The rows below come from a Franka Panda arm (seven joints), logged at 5 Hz.
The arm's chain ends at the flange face. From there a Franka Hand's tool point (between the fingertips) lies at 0.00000 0.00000 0.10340 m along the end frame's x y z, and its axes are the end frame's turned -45 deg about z.
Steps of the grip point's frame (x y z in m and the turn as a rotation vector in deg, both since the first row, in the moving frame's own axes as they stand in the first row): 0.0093 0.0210 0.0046 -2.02 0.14 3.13; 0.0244 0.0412 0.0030 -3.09 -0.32 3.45; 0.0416 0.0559 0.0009 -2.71 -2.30 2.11; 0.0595 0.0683 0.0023 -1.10 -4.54 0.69; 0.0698 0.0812 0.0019 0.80 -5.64 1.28; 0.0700 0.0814 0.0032 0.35 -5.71 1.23
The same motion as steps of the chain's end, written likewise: 0.0187 0.0058 0.0047 -1.33 1.53 3.13; 0.0430 0.0074 0.0032 -2.41 1.96 3.45; 0.0685 0.0037 0.0011 -3.54 0.29 2.11; 0.0948 -0.0009 0.0026 -3.99 -2.43 0.69; 0.1150 0.0020 0.0024 -3.42 -4.55 1.28; 0.1148 0.0013 0.0037 -3.79 -4.29 1.23
